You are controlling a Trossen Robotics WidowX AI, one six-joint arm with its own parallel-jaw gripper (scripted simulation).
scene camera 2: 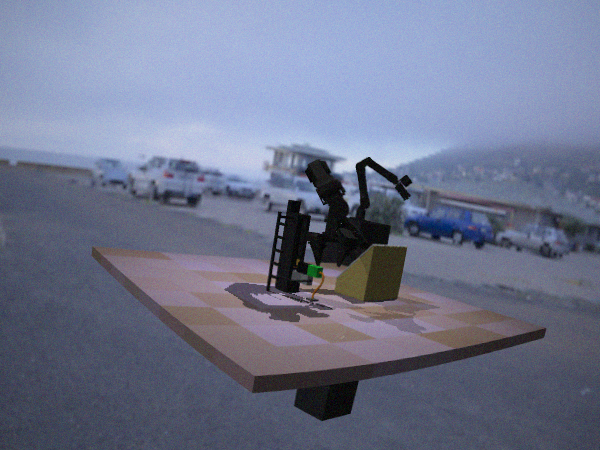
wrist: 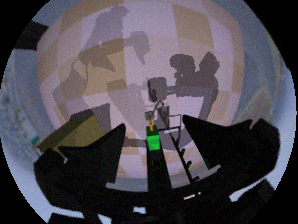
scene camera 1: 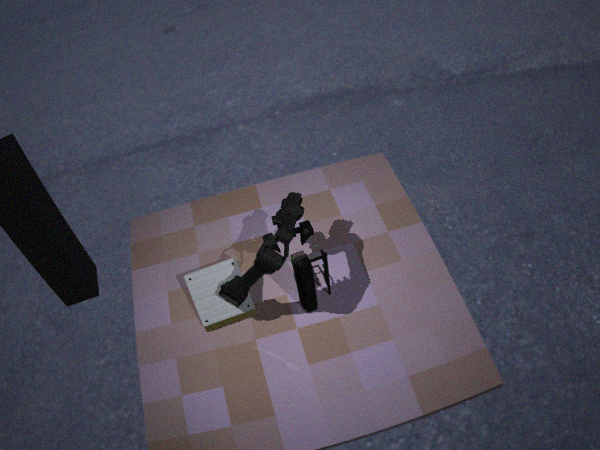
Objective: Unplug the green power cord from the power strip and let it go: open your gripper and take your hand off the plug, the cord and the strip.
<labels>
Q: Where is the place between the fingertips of my gripper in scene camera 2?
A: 328, 266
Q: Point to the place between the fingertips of my gripper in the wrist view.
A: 154, 122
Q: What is my gripper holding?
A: Nothing.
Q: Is my gripper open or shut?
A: Open.
</labels>
